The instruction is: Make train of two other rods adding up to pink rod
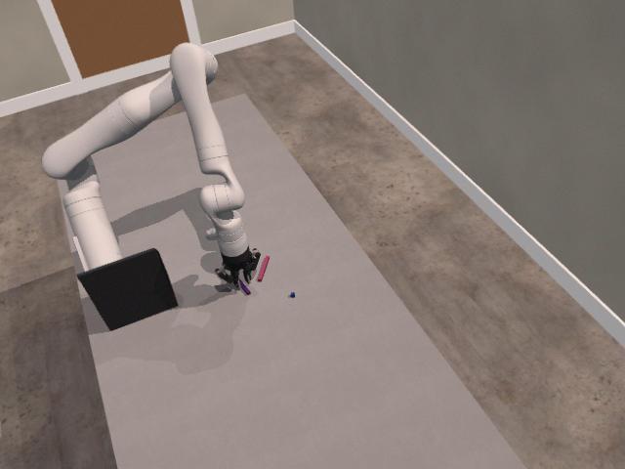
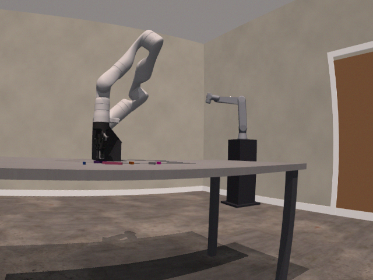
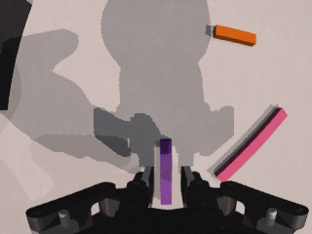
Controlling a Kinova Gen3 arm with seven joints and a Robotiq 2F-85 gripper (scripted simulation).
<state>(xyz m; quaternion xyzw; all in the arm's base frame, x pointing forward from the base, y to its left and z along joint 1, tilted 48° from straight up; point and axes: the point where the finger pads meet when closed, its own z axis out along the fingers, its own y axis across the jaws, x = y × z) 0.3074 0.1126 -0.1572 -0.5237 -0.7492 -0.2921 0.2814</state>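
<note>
The purple rod is 30 mm below my hand. Round my hand: orange rod (140 mm to the left, 30 mm below, 30 mm ahead); blue rod (120 mm ahead, 80 mm to the right, 30 mm below); pink rod (70 mm ahead, 50 mm to the left, 30 mm below).
</note>
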